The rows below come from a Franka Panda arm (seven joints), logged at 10 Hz.
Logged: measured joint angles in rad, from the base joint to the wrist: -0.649 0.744 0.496 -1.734 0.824 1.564 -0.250; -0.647 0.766 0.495 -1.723 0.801 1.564 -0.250; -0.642 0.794 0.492 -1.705 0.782 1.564 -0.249; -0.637 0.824 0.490 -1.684 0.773 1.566 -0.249; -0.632 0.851 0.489 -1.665 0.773 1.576 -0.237; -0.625 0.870 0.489 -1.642 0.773 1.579 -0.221; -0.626 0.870 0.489 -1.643 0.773 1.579 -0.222; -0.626 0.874 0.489 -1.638 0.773 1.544 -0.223; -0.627 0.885 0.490 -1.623 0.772 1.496 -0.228; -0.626 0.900 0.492 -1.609 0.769 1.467 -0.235; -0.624 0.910 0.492 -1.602 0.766 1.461 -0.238
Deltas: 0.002 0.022 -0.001 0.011 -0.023 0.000 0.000; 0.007 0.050 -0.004 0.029 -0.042 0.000 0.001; 0.012 0.080 -0.006 0.050 -0.051 0.002 0.001; 0.017 0.107 -0.007 0.069 -0.051 0.012 0.013; 0.024 0.126 -0.007 0.092 -0.051 0.015 0.029; 0.023 0.126 -0.007 0.091 -0.051 0.015 0.028; 0.023 0.130 -0.007 0.096 -0.051 -0.020 0.027; 0.022 0.141 -0.006 0.111 -0.052 -0.068 0.022; 0.023 0.156 -0.004 0.125 -0.055 -0.097 0.015; 0.025 0.166 -0.004 0.132 -0.058 -0.103 0.012
